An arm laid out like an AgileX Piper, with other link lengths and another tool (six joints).
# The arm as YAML. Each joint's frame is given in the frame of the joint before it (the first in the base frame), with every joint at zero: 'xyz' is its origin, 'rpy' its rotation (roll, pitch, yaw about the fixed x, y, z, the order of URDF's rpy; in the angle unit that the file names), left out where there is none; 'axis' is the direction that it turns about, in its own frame. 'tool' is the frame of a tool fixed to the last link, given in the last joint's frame.
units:
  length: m
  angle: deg
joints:
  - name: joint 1
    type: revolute
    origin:
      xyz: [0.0, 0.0, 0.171]
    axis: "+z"
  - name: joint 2
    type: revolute
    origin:
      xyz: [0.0, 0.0, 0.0]
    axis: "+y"
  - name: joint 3
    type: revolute
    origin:
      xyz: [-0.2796, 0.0, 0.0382]
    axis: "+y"
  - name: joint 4
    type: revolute
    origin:
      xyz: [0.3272, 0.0, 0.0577]
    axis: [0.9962, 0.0, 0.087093]
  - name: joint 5
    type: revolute
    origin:
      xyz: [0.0, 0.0, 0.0]
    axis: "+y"
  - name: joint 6
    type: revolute
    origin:
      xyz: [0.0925, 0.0, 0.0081]
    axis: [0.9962, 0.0, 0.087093]
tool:
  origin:
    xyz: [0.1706, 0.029, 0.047]
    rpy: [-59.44, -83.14, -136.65]
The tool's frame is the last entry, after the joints.
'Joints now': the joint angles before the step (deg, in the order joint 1, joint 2, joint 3, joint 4, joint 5, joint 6). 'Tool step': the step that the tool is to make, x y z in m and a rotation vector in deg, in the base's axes. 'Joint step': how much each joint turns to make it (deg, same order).
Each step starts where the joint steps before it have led.
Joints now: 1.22, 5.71, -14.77, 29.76, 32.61, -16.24
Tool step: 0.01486, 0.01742, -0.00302, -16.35, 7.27, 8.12
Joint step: -0.01, 17.24, -13.65, -3.36, 8.96, -13.45
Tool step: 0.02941, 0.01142, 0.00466, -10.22, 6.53, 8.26
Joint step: 0.01, 17.84, -14.85, -1.63, 7.61, -10.02
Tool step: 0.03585, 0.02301, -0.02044, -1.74, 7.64, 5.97
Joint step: 2.05, 15.75, -9.59, 1.29, 3.12, -3.83
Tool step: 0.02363, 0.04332, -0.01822, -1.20, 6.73, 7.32
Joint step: 5.27, 13.80, -10.30, -0.23, 3.88, -0.49
